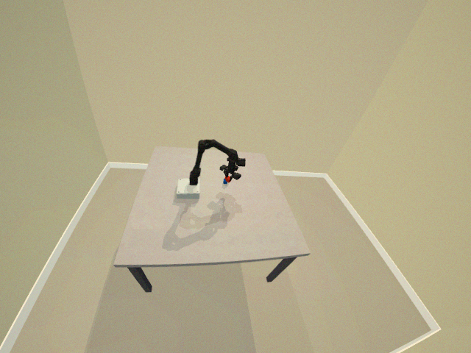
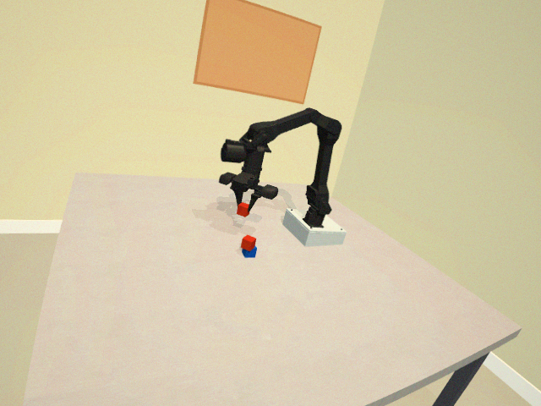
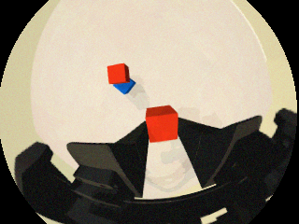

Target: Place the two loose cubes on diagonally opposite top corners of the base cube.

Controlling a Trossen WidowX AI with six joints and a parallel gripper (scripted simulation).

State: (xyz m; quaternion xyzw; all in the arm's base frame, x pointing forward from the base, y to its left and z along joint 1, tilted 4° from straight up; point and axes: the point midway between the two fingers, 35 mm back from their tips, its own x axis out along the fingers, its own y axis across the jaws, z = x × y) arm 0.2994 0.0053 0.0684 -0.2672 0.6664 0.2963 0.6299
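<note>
The blue cube is 1 cm behind my gripper tip, 9 cm to the left of it and 10 cm below it.
</note>
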